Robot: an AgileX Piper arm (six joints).
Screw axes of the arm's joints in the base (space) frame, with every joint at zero. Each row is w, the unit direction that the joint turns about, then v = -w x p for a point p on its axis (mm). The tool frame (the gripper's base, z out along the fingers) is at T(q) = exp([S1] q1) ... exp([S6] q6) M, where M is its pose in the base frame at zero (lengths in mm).
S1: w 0 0 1 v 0 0 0
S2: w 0 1 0 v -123 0 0
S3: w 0 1 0 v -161.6 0 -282.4
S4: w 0.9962 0 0.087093 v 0 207.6 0
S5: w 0 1 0 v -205.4 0 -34.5
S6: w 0.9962 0 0.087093 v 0 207.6 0
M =
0.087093 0 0.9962 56.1
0 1 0 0
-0.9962 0 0.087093 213.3
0 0 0 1
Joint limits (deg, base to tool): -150..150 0..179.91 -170..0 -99.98..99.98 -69.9..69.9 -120..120
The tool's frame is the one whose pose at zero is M.
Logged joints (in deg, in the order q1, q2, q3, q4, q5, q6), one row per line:
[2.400, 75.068, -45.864, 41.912, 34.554, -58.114]
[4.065, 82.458, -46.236, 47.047, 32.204, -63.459]
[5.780, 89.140, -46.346, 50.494, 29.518, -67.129]
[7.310, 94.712, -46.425, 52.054, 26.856, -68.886]
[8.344, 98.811, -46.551, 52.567, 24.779, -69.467]
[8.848, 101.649, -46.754, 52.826, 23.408, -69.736]
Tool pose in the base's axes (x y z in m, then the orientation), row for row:
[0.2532, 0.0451, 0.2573, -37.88, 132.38, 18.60]
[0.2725, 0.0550, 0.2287, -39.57, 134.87, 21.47]
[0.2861, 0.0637, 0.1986, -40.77, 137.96, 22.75]
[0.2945, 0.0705, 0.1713, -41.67, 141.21, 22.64]
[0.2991, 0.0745, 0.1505, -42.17, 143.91, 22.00]
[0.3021, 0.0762, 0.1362, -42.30, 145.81, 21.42]
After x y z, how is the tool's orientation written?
As a rotation vector, in degrees.
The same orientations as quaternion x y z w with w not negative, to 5 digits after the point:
[-0.25532, 0.89226, 0.12537, 0.35067]
[-0.26328, 0.89737, 0.14285, 0.32404]
[-0.26744, 0.90498, 0.14923, 0.29533]
[-0.26954, 0.91340, 0.14644, 0.26757]
[-0.26971, 0.92041, 0.14071, 0.24559]
[-0.26844, 0.92534, 0.13593, 0.23068]

